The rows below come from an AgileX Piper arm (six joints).
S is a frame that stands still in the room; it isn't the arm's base.
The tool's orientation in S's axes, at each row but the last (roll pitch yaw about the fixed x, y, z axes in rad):
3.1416, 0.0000, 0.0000
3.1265, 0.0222, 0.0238
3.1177, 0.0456, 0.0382
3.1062, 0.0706, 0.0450
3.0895, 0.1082, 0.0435
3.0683, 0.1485, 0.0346
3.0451, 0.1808, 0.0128
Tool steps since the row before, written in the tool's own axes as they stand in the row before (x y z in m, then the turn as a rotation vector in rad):
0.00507, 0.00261, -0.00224, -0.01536, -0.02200, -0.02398
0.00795, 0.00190, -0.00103, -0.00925, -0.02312, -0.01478
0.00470, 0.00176, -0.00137, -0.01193, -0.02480, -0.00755
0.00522, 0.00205, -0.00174, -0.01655, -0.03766, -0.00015
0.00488, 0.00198, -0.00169, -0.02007, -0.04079, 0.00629
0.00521, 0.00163, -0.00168, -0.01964, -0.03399, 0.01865
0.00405, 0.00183, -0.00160, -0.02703, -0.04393, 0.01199
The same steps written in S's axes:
0.00507, -0.00261, 0.00224, -0.01536, 0.02200, 0.02398
0.00801, -0.00169, 0.00088, -0.00948, 0.02312, 0.01463
0.00482, -0.00154, 0.00120, -0.01255, 0.02451, 0.00749
0.00542, -0.00175, 0.00144, -0.01827, 0.03686, -0.00001
0.00512, -0.00167, 0.00125, -0.02260, 0.03946, -0.00619
0.00547, -0.00131, 0.00100, -0.02366, 0.03173, -0.01795
0.00432, -0.00161, 0.00101, -0.03004, 0.04219, -0.01104

